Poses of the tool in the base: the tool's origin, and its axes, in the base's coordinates. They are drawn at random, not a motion.
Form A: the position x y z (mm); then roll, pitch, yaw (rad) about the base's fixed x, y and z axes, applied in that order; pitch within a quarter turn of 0, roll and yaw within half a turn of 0.
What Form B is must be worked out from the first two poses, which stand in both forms.
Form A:
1: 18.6, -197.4, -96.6, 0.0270, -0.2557, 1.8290
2: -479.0, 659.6, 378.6, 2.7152, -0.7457, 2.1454
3: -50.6, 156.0, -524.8, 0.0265, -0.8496, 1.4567
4: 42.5, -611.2, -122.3, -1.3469, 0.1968, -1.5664
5: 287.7, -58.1, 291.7, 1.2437, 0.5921, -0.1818
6: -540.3, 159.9, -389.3, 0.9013, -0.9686, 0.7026
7: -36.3, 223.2, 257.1, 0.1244, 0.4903, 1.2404
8: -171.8, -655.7, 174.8, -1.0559, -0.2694, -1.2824
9: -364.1, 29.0, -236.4, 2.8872, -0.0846, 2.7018
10: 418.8, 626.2, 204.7, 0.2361, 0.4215, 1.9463
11: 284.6, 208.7, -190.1, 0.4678, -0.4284, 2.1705
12: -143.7, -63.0, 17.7, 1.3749, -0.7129, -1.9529
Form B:
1: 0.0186, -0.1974, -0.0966, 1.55, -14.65, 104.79
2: -0.4790, 0.6596, 0.3786, 155.57, -42.73, 122.92
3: -0.0506, 0.1560, -0.5248, 1.52, -48.68, 83.46
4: 0.0425, -0.6112, -0.1223, -77.17, 11.28, -89.75
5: 0.2877, -0.0581, 0.2917, 71.26, 33.92, -10.42
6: -0.5403, 0.1599, -0.3893, 51.64, -55.50, 40.26
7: -0.0363, 0.2232, 0.2571, 7.13, 28.09, 71.07
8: -0.1718, -0.6557, 0.1748, -60.50, -15.44, -73.48
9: -0.3641, 0.0290, -0.2364, 165.42, -4.85, 154.80
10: 0.4188, 0.6262, 0.2047, 13.53, 24.15, 111.51
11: 0.2846, 0.2087, -0.1901, 26.80, -24.55, 124.36
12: -0.1437, -0.0630, 0.0177, 78.78, -40.85, -111.89
